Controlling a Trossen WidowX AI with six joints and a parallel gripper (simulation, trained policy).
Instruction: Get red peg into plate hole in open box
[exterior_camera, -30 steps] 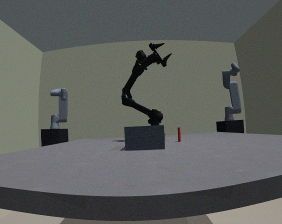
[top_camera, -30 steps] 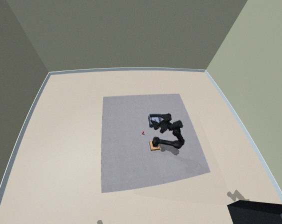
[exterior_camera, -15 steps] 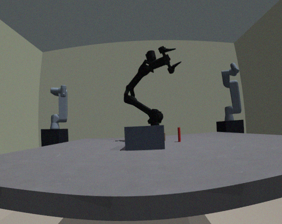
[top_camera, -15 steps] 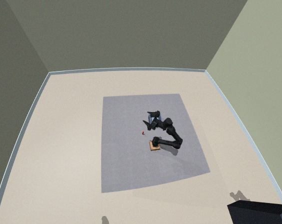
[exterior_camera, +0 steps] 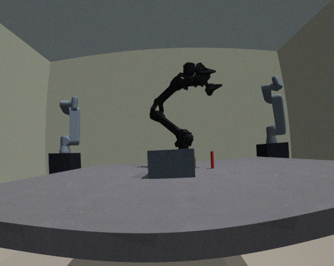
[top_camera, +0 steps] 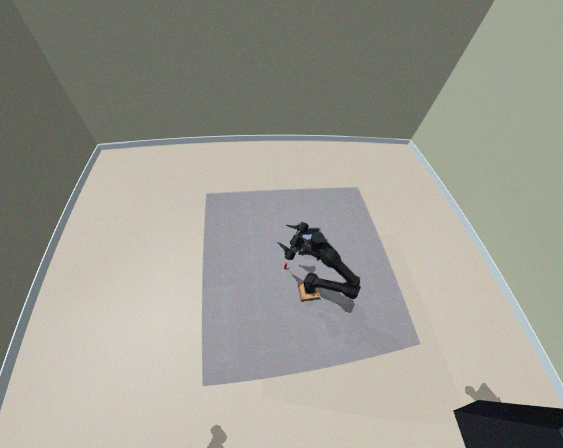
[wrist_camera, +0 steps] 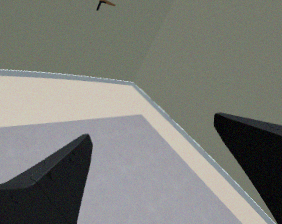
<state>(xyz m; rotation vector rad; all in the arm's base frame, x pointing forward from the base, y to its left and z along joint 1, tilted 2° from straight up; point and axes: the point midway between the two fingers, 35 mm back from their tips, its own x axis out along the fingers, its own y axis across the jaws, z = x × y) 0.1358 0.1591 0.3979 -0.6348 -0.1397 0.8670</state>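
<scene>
My gripper tip is 1 cm past the red peg, 7 cm to the left of it and 40 cm above it. The rest, counted from my gripper tip: grey-blue box 16 cm ahead, 26 cm to the right, 41 cm below; then plate 16 cm ahead, 26 cm to the right, 39 cm below.
</scene>
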